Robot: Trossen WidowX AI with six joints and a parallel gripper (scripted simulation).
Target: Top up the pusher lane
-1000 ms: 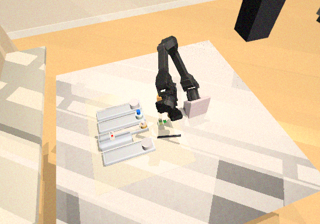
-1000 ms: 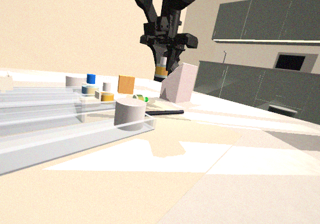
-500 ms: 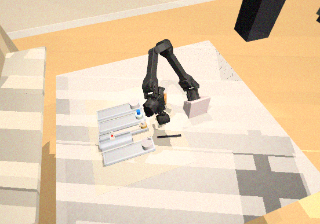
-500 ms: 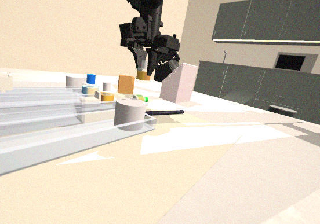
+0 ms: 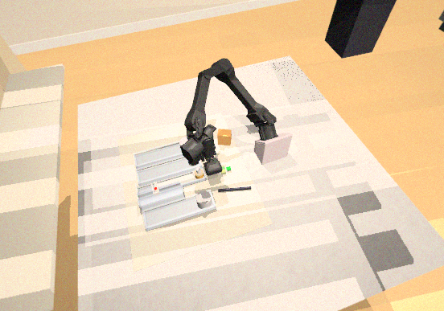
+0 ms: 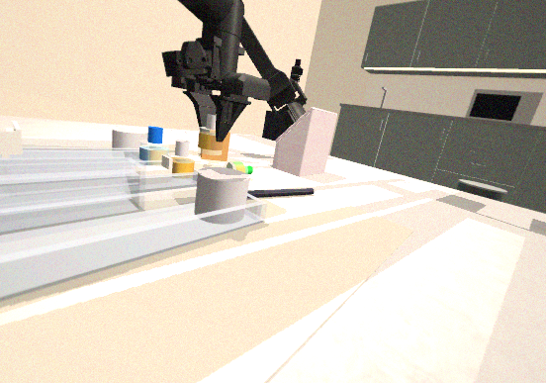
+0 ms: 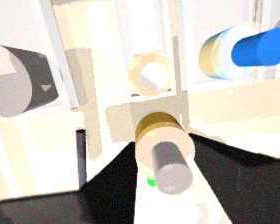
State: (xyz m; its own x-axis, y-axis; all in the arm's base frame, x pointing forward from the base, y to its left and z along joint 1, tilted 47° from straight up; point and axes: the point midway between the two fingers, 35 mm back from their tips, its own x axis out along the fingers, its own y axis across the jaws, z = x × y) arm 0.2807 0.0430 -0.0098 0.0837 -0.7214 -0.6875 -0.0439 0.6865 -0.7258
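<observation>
The black rod lies 8 cm behind my gripper tip, 11 cm to the left of it and 7 cm below it. The rest, counted from my gripper tip: lane rack: 20 cm ahead, 3 cm to the left, 5 cm below; red dot: 23 cm ahead, 5 cm to the left.
</observation>
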